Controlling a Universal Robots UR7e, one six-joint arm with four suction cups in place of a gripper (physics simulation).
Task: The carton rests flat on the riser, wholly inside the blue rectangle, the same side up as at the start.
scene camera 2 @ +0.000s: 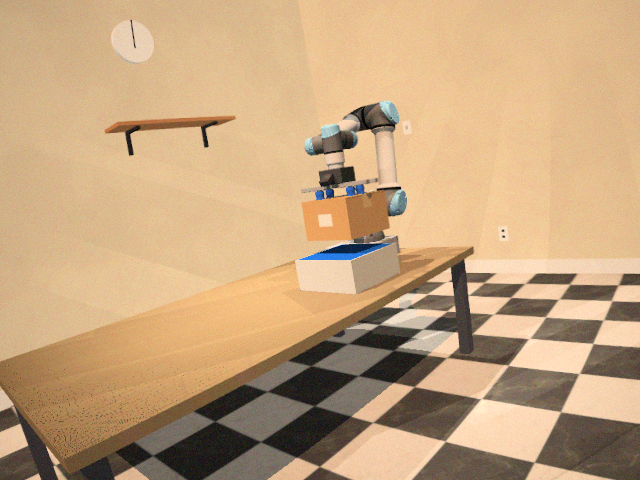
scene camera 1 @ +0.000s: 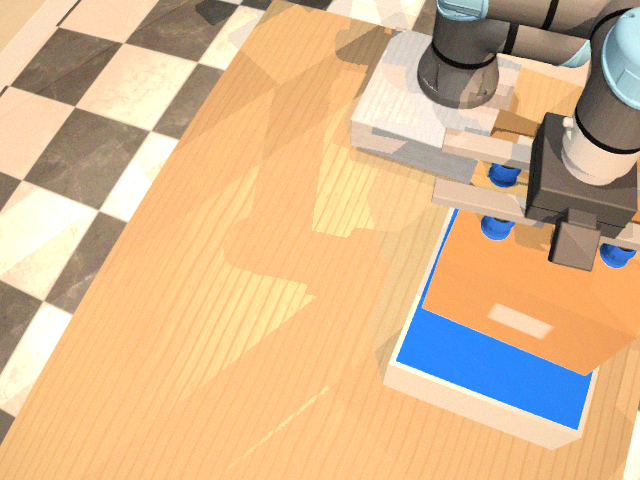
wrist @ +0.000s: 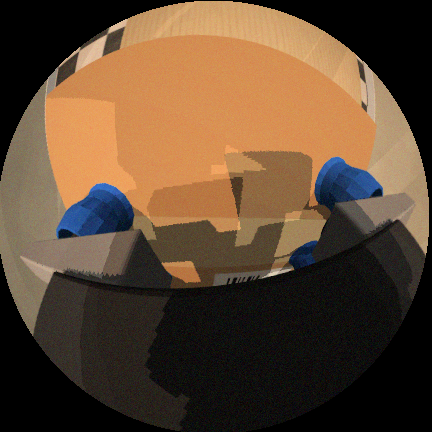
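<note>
An orange-brown carton hangs about level under my suction gripper, its blue cups against the carton's top. In scene camera 2 a gap shows between the carton's bottom and the white riser. The blue rectangle covers most of the riser's top. A wide strip of it shows in front of the carton in scene camera 1, and a dark shadow lies on its rear part in scene camera 2. The carton's right end is cut off in scene camera 1.
The riser stands on a long wooden table. The grey base block of the arm stands behind the riser. A wall shelf and a clock are on the wall, away from the arm.
</note>
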